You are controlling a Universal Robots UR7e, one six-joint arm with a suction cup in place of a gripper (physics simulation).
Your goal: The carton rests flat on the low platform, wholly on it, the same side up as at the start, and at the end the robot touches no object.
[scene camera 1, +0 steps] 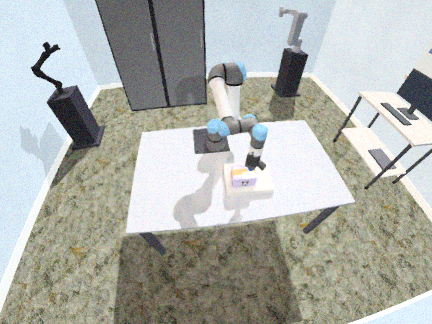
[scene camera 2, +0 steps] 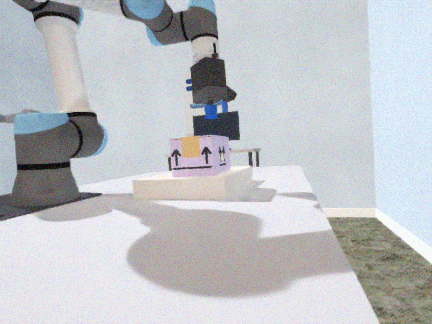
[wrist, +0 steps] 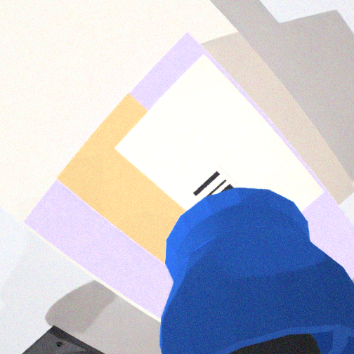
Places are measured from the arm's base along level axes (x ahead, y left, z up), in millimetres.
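Where they show: hand, tool point: (scene camera 2: 211,117); arm's base, link origin: (scene camera 1: 215,144) (scene camera 2: 47,199).
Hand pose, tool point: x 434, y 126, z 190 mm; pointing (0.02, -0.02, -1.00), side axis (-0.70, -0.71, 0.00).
Things, the pixels of their top centre, and the offset from my tool point. Level surfaces: height alone.
- lilac carton, top centre: (scene camera 2: 201,137) (scene camera 1: 244,171) dx -26, dy -28, dz -53 mm
- low cream platform, top centre: (scene camera 2: 201,172) (scene camera 1: 248,176) dx -47, dy +23, dz -151 mm
- white table, surface height: dz -199 mm
The lilac carton (scene camera 1: 243,181) (scene camera 2: 200,157) (wrist: 95,227) stands upright and flat on the low cream platform (scene camera 1: 262,188) (scene camera 2: 177,189) (wrist: 60,65). Its printed arrows point up in the scene camera 2 view. It sits toward the platform's left side in the scene camera 1 view; a thin strip of platform shows along the carton's lower-left edge in the wrist view. A tan tape strip and a white label with a barcode are on its top. My blue suction cup (scene camera 2: 211,118) (wrist: 237,220) hangs above the carton top, with a visible gap, open and holding nothing.
The arm's base (scene camera 1: 215,144) (scene camera 2: 45,175) stands on a dark plate at the back of the white table (scene camera 1: 165,175) (scene camera 2: 125,290). Beyond the table are a side desk (scene camera 1: 425,127) with a monitor, a dark cabinet (scene camera 1: 182,50) and two pedestals (scene camera 1: 75,115) (scene camera 1: 291,70) bearing small arms.
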